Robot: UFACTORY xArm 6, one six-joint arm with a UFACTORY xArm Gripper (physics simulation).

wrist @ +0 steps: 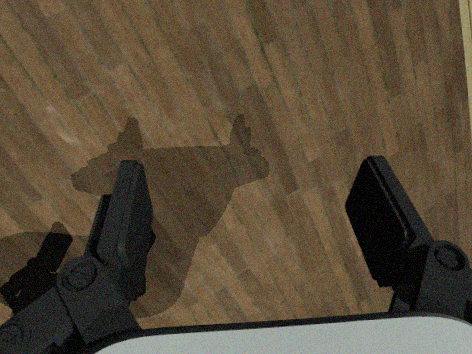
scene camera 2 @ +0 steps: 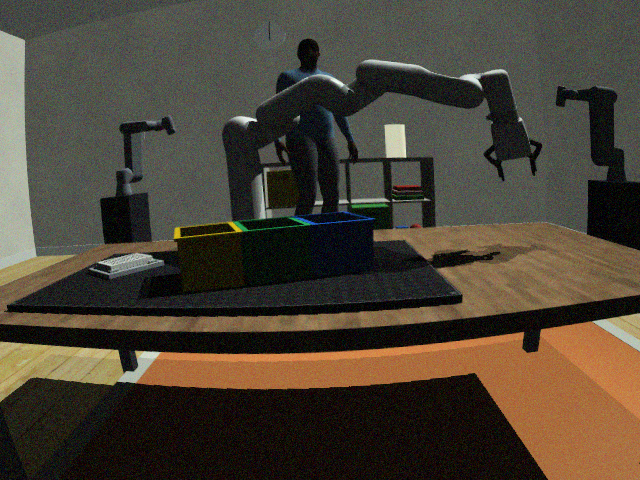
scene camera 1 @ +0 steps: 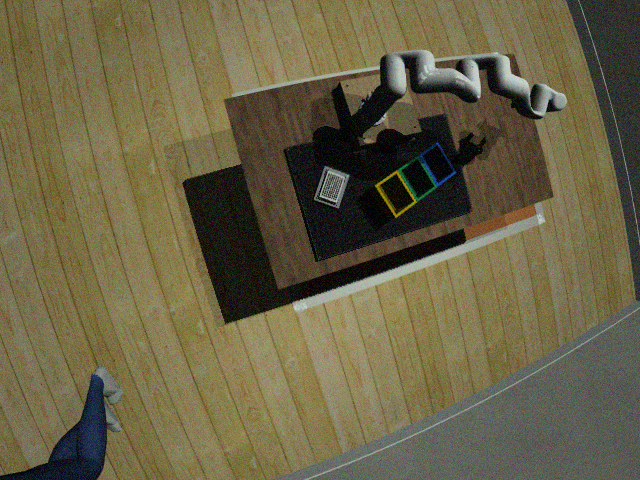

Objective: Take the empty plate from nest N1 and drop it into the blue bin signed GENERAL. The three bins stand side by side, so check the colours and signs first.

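Seen in the pictures: gripper, fingertip midpoint: [wrist: 253, 183] [scene camera 2: 518, 176]; arm's base, link origin: [scene camera 1: 372, 112].
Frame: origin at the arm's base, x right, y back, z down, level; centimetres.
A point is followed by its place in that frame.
Note:
The pale plate [scene camera 1: 332, 186] @[x 22.8, y -31.7, z 2.6 cm] [scene camera 2: 130, 262] @[x 19.5, y -34.2, z 2.7 cm] with a grid of wells sits in a grey nest [scene camera 1: 320, 199] [scene camera 2: 104, 276] on the dark mat; no label is legible. The blue bin [scene camera 1: 446, 180] [scene camera 2: 342, 248] stands at one end of the row of three, beside the green bin; its sign does not show. My gripper [scene camera 2: 518, 177] @[x -75.5, y -2.2, z -12.1 cm] [wrist: 253, 183] @[x -75.5, y -2.2, z -12.1 cm] is open and empty, high above the bare wood of the table, beyond the blue bin's end of the mat and far from the plate. The gripper's fingers are hidden in scene camera 1.
The green bin [scene camera 1: 433, 194] [scene camera 2: 276, 253] stands in the middle and the yellow bin [scene camera 1: 405, 210] @[x -6.9, y -46.6, z -5.1 cm] [scene camera 2: 211, 260] @[x -7.4, y -45.9, z -0.3 cm] nearest the plate. All three stand on the dark mat [scene camera 1: 330, 242] @[x 26.6, y -56.4, z 5.0 cm] [scene camera 2: 403, 294] @[x -41.0, y -49.6, z 5.0 cm]. A person [scene camera 2: 315, 129], a shelf unit [scene camera 2: 428, 191] and two other arms are behind the table.

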